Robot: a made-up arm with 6 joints.
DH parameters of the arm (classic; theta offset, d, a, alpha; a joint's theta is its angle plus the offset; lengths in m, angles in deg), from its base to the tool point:
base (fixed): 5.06 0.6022 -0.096 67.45
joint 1: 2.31 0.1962 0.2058 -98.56
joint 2: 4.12 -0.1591 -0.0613 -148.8
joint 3: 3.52 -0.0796 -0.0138 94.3
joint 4: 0 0.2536 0.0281 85.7
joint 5: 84.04 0.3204 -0.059 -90
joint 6: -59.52 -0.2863 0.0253 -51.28
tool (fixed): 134.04 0.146 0 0
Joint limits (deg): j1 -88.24..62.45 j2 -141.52..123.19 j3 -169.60..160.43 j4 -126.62..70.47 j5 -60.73..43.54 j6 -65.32..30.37
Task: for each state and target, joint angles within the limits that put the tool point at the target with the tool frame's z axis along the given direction. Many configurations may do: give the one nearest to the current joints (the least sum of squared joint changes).
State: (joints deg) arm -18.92 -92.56 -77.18 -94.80 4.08 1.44
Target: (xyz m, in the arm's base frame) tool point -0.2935 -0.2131 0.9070 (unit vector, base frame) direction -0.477 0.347 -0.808
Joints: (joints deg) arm -29.98 -46.68 -111.38 -65.20 7.24 15.19
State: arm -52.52 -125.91 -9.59 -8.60 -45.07 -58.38
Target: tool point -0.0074 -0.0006 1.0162 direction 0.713 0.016 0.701
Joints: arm -10.09 -113.77 33.42 -25.08 -14.98 -58.39
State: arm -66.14 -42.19 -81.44 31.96 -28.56 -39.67
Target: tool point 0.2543 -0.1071 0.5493 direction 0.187 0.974 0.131
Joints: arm -87.78 -33.36 -74.06 12.18 -50.99 -45.24
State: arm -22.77 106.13 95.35 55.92 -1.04 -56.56
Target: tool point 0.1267 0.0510 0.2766 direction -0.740 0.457 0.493
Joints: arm -4.79 106.97 58.41 61.52 -8.42 -5.37
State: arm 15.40 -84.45 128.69 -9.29 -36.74 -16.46
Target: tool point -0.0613 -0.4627 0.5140 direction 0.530 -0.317 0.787
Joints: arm 40.96 -71.82 114.36 34.39 -11.12 23.07
